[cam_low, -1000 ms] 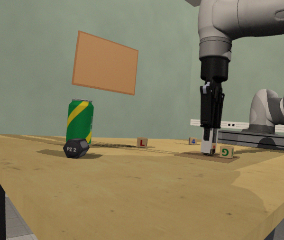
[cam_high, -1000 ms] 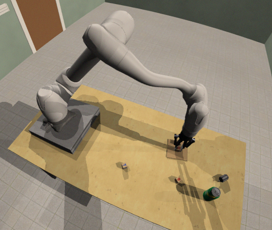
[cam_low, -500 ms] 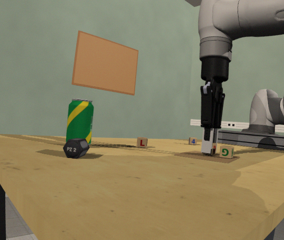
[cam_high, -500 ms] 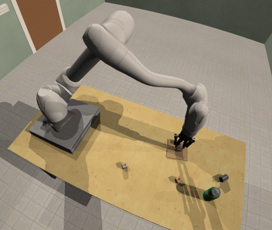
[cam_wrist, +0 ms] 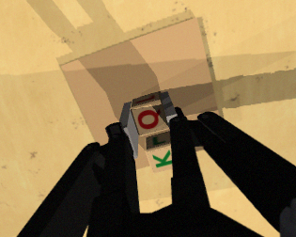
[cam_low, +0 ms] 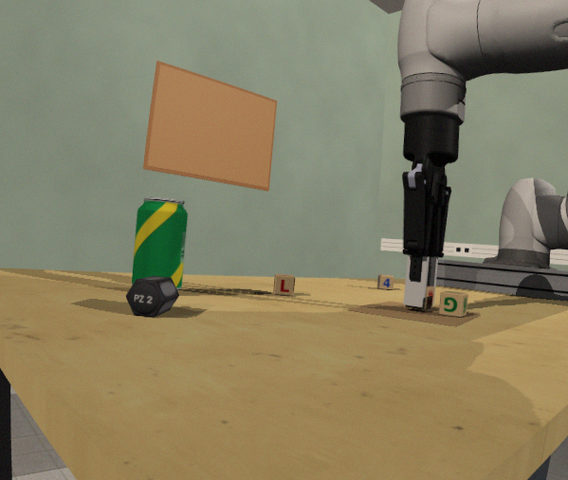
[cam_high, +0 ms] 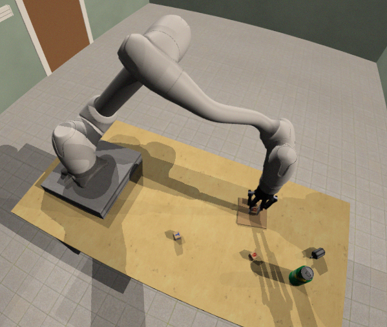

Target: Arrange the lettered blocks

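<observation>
My hand is 40 mm above the brown mat. The rest, counted from my hand: yellow can: 300 mm ahead, 190 mm to the right, 20 mm above; T block: 240 mm behind, 290 mm to the right, 30 mm below.
</observation>
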